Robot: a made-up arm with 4 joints.
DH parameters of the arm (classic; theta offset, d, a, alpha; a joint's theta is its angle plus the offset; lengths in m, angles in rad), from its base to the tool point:
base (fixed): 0 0.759 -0.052 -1.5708
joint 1: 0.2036 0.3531 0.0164 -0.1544
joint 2: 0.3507 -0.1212 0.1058 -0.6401
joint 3: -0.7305 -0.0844 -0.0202 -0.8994
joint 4: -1.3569 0 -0.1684 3.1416
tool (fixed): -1.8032 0.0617 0 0
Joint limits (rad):
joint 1: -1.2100..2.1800
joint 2: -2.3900..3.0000
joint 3: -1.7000..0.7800
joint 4: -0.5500..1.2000
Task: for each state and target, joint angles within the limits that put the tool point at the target. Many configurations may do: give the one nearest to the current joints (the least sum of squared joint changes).
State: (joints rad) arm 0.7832 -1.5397 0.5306 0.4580
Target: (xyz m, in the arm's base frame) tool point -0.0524 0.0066 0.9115
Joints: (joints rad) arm 0.2751 -1.7891 0.4589 -0.0102
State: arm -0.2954 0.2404 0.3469 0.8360
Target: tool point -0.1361 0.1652 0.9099
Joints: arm -0.7287 0.1409 0.7800 1.1964
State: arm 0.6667 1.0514 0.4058 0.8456
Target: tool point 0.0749 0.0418 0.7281
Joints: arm 0.7968 1.1112 0.5001 0.6374
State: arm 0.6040 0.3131 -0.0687 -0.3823
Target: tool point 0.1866 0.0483 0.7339
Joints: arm -0.2545 0.8794 -0.9416 -0.5500
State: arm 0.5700 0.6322 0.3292 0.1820
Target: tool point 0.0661 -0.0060 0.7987
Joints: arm 0.1168 0.4446 0.1949 0.2627
